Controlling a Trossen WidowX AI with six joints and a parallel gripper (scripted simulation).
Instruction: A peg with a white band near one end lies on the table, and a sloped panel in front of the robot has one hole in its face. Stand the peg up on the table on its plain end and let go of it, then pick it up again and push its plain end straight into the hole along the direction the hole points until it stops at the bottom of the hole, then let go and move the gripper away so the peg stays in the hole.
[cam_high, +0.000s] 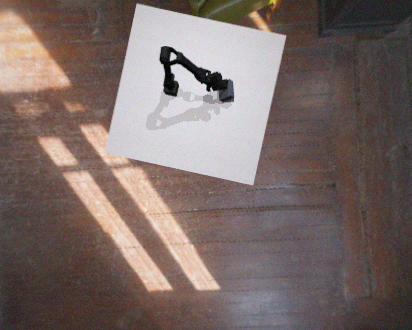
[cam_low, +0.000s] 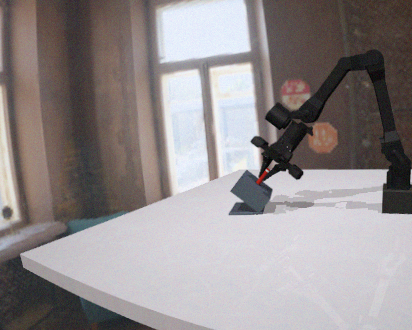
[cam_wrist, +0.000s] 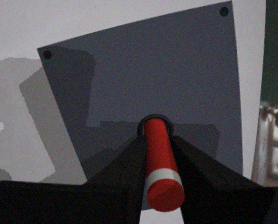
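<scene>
Right now the peg is 10 mm to the right of my gripper tip, 10 mm behind it and 10 mm above it. From my gripper tip the other things lie so: panel 30 mm below, 30 mm ahead, 10 mm to the left.
</scene>
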